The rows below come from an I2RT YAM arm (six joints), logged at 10 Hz.
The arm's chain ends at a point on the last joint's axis. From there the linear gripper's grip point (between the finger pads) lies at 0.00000 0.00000 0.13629 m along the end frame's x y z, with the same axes.
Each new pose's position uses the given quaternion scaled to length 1; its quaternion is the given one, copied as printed.
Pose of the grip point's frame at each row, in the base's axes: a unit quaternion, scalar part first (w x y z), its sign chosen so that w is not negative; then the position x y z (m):
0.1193, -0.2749, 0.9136, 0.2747, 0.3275, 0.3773, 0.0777
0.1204, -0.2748, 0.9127, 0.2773, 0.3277, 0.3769, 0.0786
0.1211, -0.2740, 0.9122, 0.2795, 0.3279, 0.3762, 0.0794
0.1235, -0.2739, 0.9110, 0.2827, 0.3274, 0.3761, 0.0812
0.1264, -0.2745, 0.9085, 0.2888, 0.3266, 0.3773, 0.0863
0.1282, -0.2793, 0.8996, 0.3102, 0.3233, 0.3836, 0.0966
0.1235, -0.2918, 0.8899, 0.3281, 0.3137, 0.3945, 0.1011
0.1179, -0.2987, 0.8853, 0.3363, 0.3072, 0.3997, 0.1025
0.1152, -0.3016, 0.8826, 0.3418, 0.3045, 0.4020, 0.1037
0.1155, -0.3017, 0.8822, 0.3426, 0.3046, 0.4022, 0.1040
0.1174, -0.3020, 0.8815, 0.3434, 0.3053, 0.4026, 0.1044
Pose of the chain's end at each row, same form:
0.1193, -0.2749, 0.9136, 0.2747, 0.3184, 0.2999, 0.1895
0.1204, -0.2748, 0.9127, 0.2773, 0.3185, 0.2989, 0.1900
0.1211, -0.2740, 0.9122, 0.2795, 0.3187, 0.2977, 0.1904
0.1235, -0.2739, 0.9110, 0.2827, 0.3178, 0.2967, 0.1916
0.1264, -0.2745, 0.9085, 0.2888, 0.3169, 0.2963, 0.1955
0.1282, -0.2793, 0.8996, 0.3102, 0.3155, 0.2978, 0.2022
0.1235, -0.2918, 0.8899, 0.3281, 0.3098, 0.3051, 0.2039
0.1179, -0.2987, 0.8853, 0.3363, 0.3061, 0.3089, 0.2042
0.1152, -0.3016, 0.8826, 0.3418, 0.3049, 0.3103, 0.2045
0.1155, -0.3017, 0.8822, 0.3426, 0.3050, 0.3103, 0.2047
0.1174, -0.3020, 0.8815, 0.3434, 0.3054, 0.3104, 0.2048

